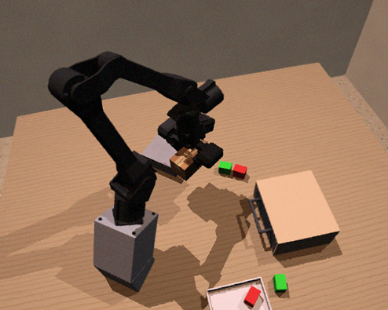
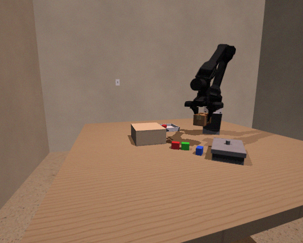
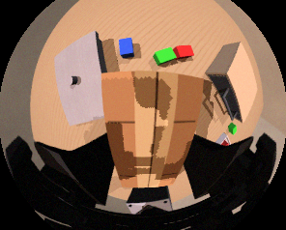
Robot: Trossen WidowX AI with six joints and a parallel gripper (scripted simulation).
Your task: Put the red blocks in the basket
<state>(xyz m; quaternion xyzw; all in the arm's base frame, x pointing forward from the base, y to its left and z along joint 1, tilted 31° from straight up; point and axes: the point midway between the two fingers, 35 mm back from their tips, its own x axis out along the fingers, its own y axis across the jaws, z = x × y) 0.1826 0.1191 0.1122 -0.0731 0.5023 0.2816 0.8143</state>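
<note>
Now: the blue block 150 mm below my hand, 100 mm to the left of it and 80 mm ahead of it. Round my hand: knobbed lid: 150 mm to the left, 120 mm below, 30 mm behind; drawer: 220 mm ahead, 190 mm to the right, 130 mm below; brown crate: 20 mm below.
</note>
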